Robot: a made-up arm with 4 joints.
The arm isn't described. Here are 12 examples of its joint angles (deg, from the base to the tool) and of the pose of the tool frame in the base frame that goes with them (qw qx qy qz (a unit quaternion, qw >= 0); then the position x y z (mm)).
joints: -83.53 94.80 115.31 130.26
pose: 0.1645 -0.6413 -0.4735 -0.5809 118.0 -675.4 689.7
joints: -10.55 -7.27 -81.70 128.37
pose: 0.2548 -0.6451 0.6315 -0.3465 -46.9 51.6 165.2
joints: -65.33 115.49 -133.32 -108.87
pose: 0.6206 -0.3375 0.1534 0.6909 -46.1 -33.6 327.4
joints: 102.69 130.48 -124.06 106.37
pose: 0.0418 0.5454 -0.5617 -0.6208 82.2 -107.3 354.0
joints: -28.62 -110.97 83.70 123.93
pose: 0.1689 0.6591 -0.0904 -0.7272 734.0 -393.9 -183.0
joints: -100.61 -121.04 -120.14 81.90
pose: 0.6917 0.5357 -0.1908 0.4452 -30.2 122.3 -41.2
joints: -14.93 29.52 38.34 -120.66
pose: 0.2708 0.9355 0.1139 0.1963 719.4 -56.5 237.9
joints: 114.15 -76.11 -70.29 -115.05
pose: 0.3721 0.6290 -0.0826 0.6775 -205.8 65.1 250.7
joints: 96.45 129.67 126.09 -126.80
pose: 0.8514 -0.2539 -0.2507 -0.3844 237.0 533.1 492.2
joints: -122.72 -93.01 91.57 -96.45
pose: 0.2822 0.6369 0.3240 -0.6401 -223.7 -616.0 -260.7
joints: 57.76 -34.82 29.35 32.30
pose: 0.5835 -0.4710 -0.2534 0.6111 355.8 621.5 82.5
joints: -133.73 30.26 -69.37 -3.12
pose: 0.1992 -0.2156 0.1647 0.9417 -53.5 -139.4 13.1
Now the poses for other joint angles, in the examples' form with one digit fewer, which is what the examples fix.
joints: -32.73 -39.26 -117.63 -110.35
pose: 0.341 0.056 -0.877 -0.334 153 226 94
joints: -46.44 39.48 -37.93 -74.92
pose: 0.349 0.692 -0.404 -0.486 232 -265 58
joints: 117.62 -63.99 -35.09 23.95
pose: 0.598 -0.255 -0.620 0.440 -92 313 291
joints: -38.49 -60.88 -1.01 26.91
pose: 0.678 -0.655 0.226 -0.245 401 -385 245
